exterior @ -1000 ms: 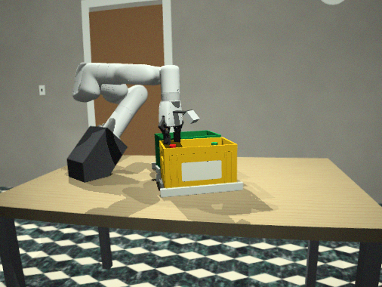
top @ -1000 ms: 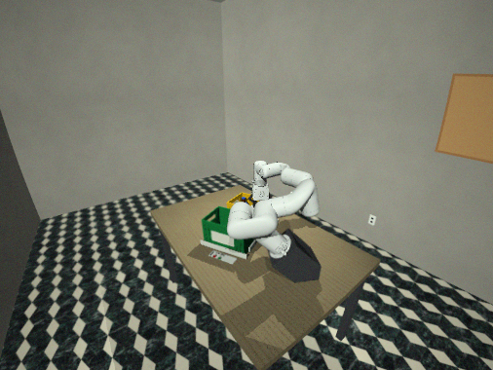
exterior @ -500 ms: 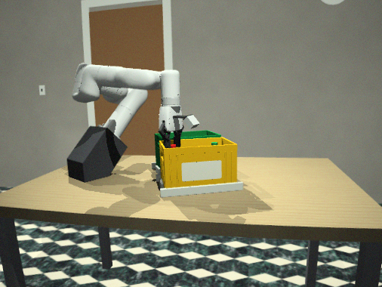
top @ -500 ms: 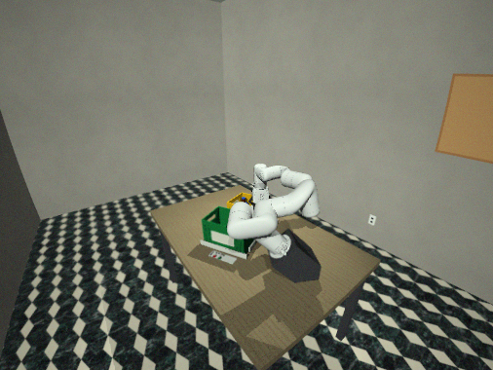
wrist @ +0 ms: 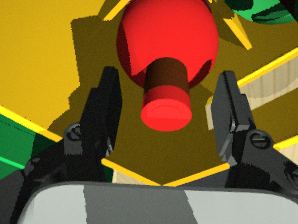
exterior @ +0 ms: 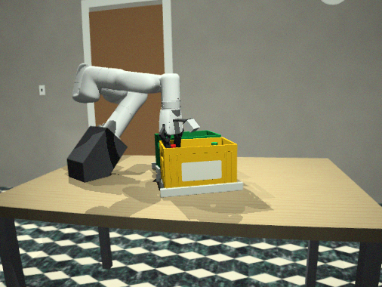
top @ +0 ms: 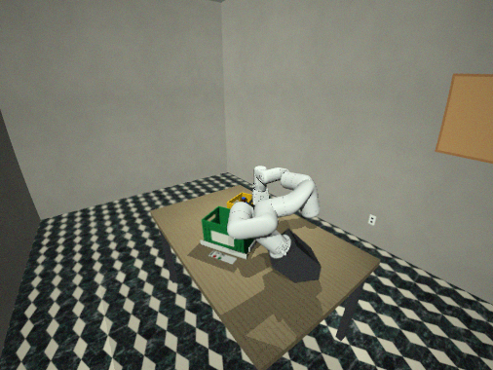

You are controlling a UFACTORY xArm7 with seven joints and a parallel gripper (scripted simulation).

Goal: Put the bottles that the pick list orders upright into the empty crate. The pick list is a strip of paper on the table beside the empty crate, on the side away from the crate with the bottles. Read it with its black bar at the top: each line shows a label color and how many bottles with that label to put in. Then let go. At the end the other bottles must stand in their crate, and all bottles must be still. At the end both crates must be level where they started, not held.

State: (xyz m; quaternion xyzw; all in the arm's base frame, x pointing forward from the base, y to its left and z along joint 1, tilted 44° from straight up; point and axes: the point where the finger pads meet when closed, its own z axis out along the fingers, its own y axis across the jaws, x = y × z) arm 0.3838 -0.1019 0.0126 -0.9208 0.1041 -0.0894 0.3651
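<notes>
My gripper is now 7 cm above the red bottle. Round my hand: green-capped bottle: 7 cm to the right, 7 cm below, 5 cm ahead; then yellow crate: 10 cm ahead, 7 cm below, 2 cm to the left; then white-topped bottle: 12 cm ahead, 7 cm below, 1 cm to the right.
</notes>
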